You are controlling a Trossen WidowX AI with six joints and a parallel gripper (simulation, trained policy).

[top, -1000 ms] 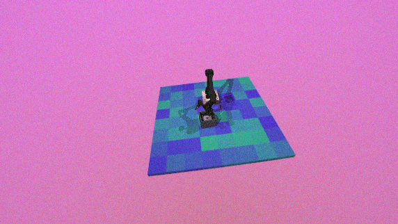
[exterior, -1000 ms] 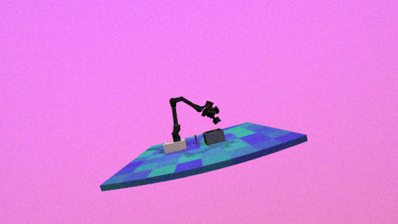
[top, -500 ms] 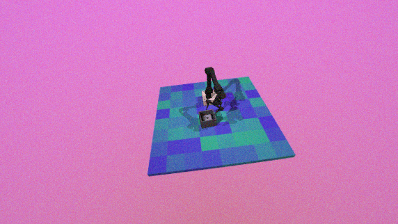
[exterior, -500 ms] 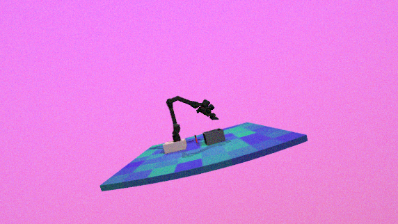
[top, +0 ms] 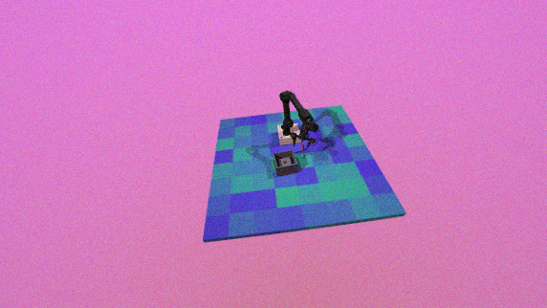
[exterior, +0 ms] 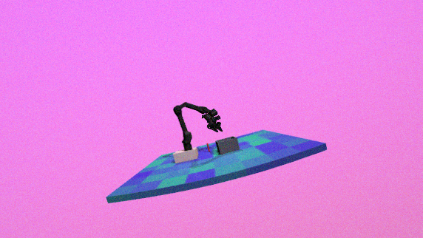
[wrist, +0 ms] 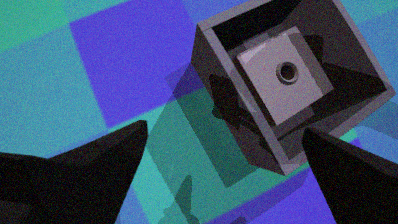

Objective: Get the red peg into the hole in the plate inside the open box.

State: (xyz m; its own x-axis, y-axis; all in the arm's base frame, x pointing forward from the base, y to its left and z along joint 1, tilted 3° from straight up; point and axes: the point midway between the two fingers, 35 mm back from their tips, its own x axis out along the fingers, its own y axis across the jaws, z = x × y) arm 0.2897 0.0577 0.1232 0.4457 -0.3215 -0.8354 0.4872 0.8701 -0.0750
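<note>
The red peg lies 140 mm behind my gripper tip, 120 mm below it and 60 mm to the left of it. Also, from my gripper tip: dark box 130 mm below, 120 mm to the right, 20 mm ahead; grey plate 120 mm to the right, 110 mm below, 20 mm ahead.
</note>
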